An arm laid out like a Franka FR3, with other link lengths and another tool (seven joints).
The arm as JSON. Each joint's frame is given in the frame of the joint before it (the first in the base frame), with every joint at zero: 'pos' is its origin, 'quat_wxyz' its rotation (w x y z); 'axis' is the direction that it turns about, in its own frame. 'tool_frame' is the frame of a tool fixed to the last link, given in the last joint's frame.
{
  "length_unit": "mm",
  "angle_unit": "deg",
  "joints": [
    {
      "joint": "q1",
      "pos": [
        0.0,
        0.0,
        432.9
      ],
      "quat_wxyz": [
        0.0,
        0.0,
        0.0,
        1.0
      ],
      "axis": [
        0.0,
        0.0,
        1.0
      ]
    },
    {
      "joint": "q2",
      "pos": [
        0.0,
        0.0,
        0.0
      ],
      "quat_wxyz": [
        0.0,
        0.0,
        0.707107,
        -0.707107
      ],
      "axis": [
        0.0,
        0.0,
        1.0
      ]
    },
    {
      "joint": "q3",
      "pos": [
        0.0,
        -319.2,
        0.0
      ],
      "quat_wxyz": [
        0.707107,
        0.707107,
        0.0,
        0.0
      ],
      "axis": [
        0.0,
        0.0,
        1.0
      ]
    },
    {
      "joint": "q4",
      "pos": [
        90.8,
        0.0,
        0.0
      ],
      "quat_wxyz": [
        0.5,
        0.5,
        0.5,
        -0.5
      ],
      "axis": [
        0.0,
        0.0,
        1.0
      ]
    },
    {
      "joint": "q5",
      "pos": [
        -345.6,
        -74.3,
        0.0
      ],
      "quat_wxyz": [
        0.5,
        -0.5,
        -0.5,
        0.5
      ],
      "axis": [
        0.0,
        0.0,
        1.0
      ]
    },
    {
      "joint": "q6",
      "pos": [
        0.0,
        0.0,
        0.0
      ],
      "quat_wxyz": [
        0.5,
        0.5,
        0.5,
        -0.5
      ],
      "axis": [
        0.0,
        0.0,
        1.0
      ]
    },
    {
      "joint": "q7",
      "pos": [
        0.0,
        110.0,
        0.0
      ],
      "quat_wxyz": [
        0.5,
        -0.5,
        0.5,
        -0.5
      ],
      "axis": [
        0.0,
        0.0,
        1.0
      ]
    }
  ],
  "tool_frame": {
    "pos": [
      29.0,
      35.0,
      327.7
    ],
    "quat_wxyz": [
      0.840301,
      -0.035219,
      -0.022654,
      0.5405
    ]
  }
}
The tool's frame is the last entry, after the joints.
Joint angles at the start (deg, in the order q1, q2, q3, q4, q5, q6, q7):
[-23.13 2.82 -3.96 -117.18 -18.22 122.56 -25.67]
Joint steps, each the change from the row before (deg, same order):
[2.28 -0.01 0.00 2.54 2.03 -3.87 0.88]
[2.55 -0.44 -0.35 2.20 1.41 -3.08 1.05]
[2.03 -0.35 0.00 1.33 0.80 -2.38 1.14]
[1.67 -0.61 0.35 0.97 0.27 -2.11 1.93]
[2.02 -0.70 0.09 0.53 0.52 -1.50 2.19]
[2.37 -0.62 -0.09 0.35 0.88 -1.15 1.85]
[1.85 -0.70 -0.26 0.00 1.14 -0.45 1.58]
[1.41 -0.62 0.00 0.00 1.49 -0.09 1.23]
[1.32 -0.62 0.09 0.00 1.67 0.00 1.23]
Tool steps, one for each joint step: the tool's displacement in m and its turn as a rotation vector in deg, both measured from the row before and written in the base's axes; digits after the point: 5 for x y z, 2 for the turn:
[0.00992 0.02377 0.01210 1.55 0.26 -0.55]
[0.01038 0.02193 0.01518 0.90 -0.32 -0.18]
[0.00584 0.02033 0.00935 0.64 0.14 0.05]
[0.00408 0.01909 0.00967 0.13 -0.01 -0.43]
[0.00465 0.02157 0.00774 0.31 -0.36 -0.54]
[0.00510 0.02477 0.00593 0.68 -0.43 -0.07]
[0.00419 0.02025 0.00482 0.93 -0.80 -0.42]
[0.00520 0.02018 0.00458 1.27 -1.02 -0.29]
[0.00520 0.02120 0.00490 1.47 -1.08 -0.32]

